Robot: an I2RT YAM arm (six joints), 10 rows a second.
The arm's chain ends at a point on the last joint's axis. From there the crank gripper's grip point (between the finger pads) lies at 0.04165 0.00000 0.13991 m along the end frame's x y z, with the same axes.
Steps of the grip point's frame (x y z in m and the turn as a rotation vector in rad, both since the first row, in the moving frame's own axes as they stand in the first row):
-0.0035 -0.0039 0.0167 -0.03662 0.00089 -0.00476
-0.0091 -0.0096 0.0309 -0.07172 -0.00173 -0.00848
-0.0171 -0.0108 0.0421 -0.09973 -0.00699 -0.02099
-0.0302 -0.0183 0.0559 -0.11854 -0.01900 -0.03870
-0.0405 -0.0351 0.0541 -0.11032 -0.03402 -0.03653
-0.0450 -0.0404 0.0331 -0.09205 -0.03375 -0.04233
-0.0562 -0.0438 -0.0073 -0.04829 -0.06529 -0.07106
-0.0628 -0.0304 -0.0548 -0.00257 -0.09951 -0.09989
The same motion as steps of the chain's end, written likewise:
-0.0036 -0.0088 0.0168 -0.03662 0.00089 -0.00476
-0.0089 -0.0193 0.0312 -0.07172 -0.00173 -0.00848
-0.0163 -0.0239 0.0425 -0.09973 -0.00699 -0.02099
-0.0278 -0.0333 0.0560 -0.11854 -0.01900 -0.03870
-0.0360 -0.0491 0.0535 -0.11032 -0.03402 -0.03653
-0.0405 -0.0517 0.0323 -0.09205 -0.03375 -0.04233
-0.0471 -0.0480 -0.0096 -0.04829 -0.06529 -0.07106
-0.0485 -0.0273 -0.0582 -0.00257 -0.09951 -0.09989

